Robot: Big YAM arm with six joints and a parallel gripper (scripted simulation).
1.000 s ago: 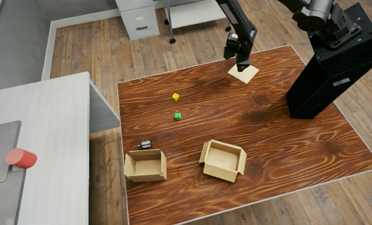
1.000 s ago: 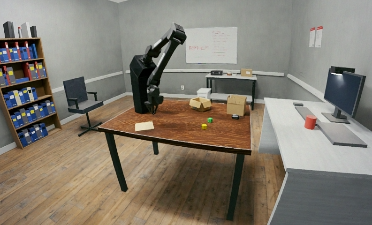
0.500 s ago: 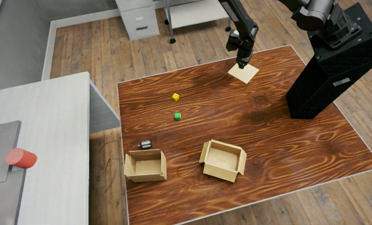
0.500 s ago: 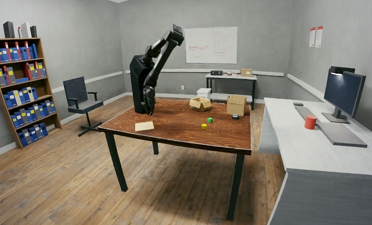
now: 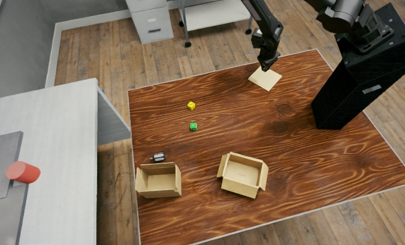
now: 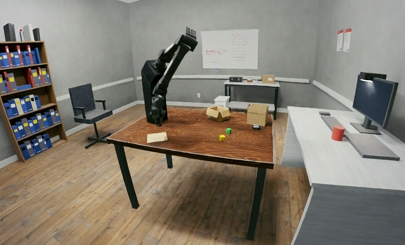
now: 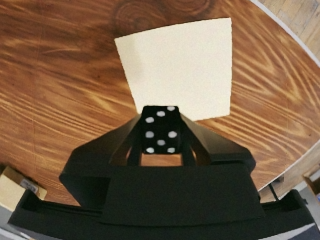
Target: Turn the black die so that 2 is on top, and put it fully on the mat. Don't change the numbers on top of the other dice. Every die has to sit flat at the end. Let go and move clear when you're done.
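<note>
The mat is 20 mm behind my hand, 10 mm to the right of it and 100 mm below it. Also, from my hand: yellow die: 430 mm ahead, 50 mm to the left, 80 mm below; then black die: right at my hand; then green die: 460 mm ahead, 170 mm to the left, 80 mm below.
</note>
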